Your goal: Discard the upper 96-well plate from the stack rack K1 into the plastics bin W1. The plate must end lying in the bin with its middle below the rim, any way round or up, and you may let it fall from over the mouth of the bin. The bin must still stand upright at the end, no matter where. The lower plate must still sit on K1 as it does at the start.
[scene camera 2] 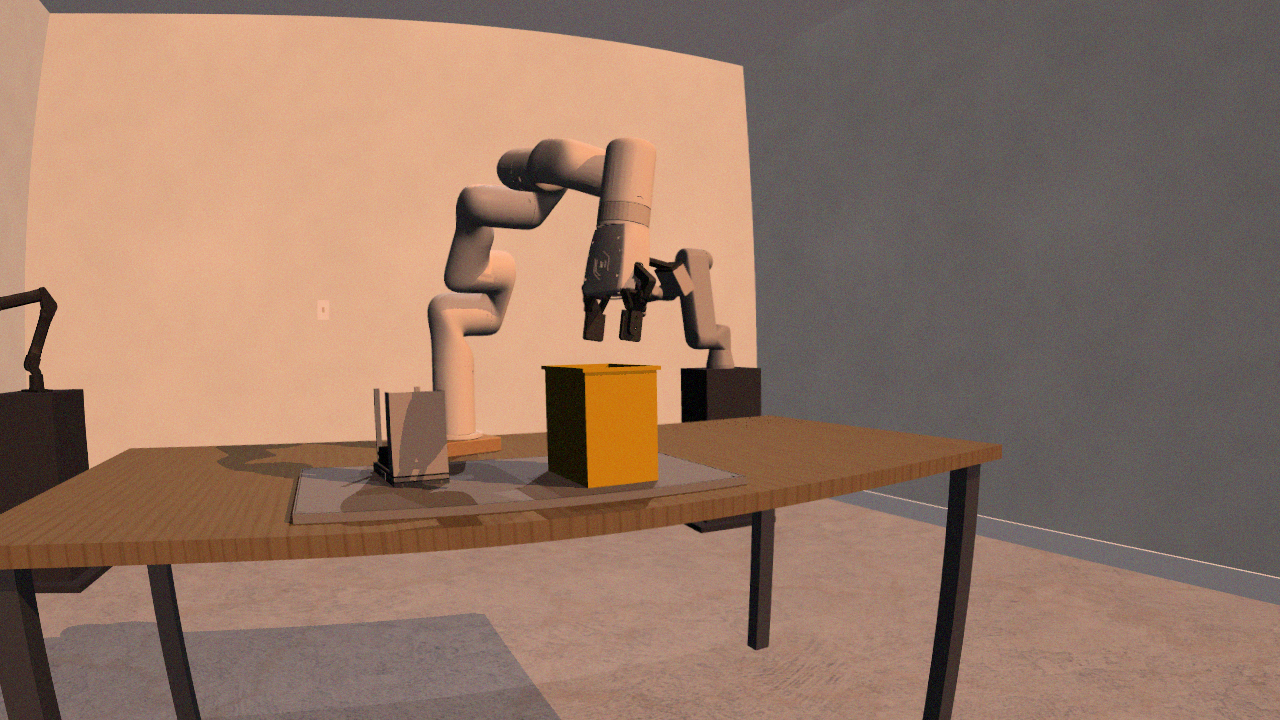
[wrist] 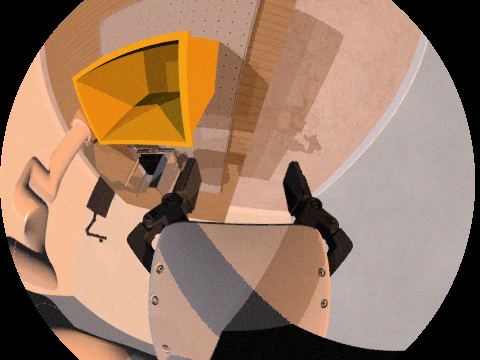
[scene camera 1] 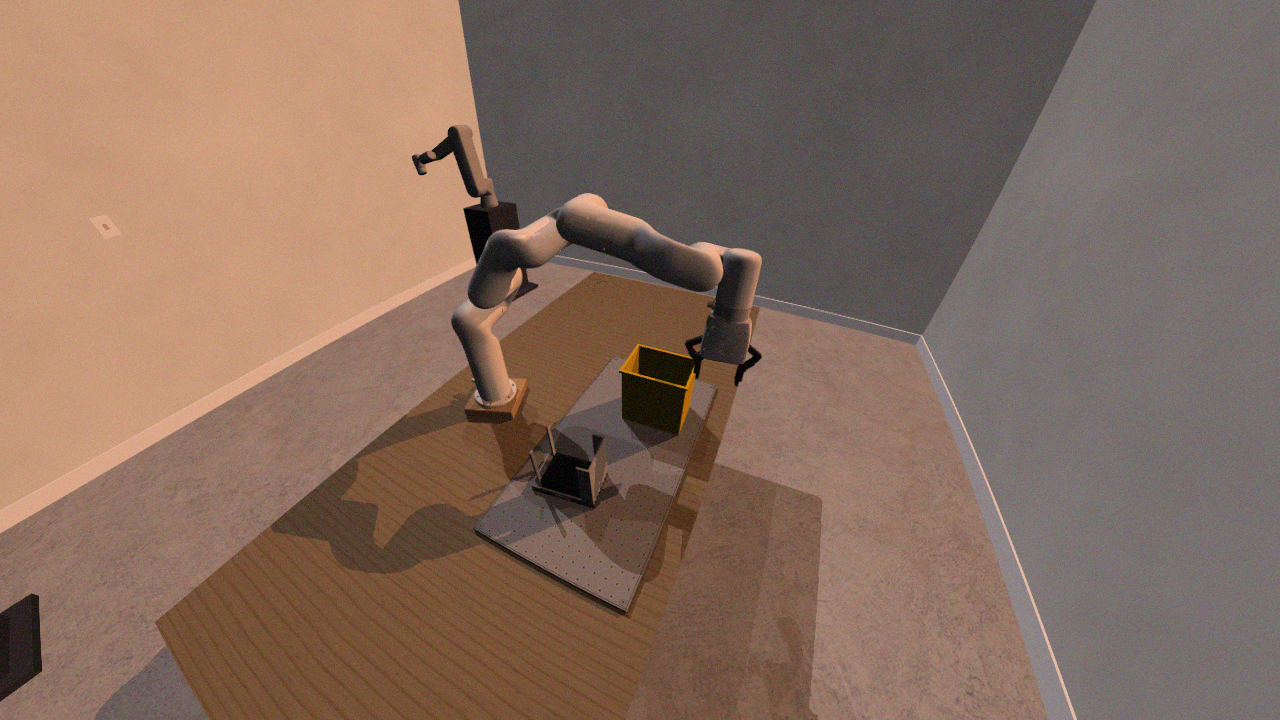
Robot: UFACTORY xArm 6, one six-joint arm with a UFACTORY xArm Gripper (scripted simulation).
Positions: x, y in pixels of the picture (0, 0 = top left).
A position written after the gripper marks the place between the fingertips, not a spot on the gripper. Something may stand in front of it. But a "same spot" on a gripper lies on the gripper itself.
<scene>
gripper: scene camera 2; wrist 242, 169; scene camera 1
same spot on gripper: (scene camera 1: 742, 368) = (scene camera 2: 627, 303)
</scene>
